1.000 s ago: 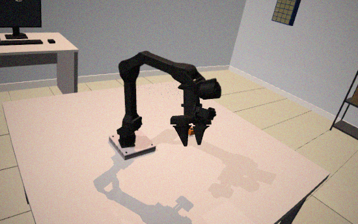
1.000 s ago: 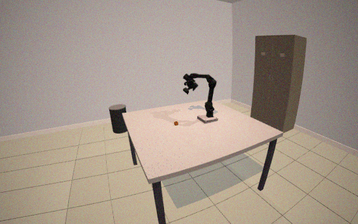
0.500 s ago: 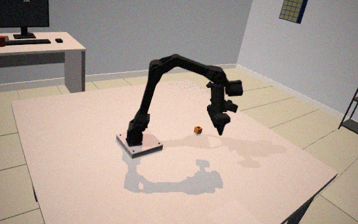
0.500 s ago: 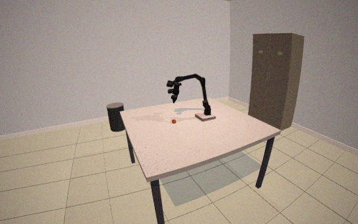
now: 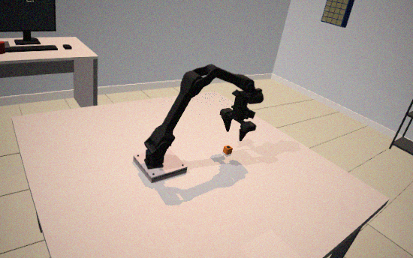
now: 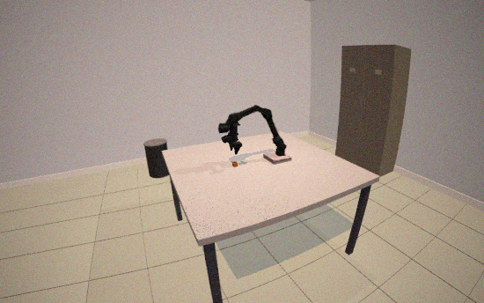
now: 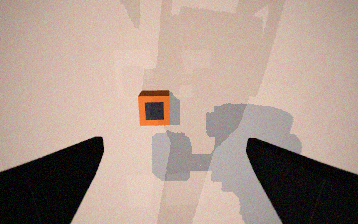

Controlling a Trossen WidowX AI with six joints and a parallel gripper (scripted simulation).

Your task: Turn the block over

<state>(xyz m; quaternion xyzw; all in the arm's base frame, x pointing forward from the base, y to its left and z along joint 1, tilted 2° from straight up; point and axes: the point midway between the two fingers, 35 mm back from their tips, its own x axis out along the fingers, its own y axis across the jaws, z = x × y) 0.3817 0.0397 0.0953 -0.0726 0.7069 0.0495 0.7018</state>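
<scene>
Right now my gripper tip is 8 cm above the orange block and 2 cm to the right of it.
</scene>
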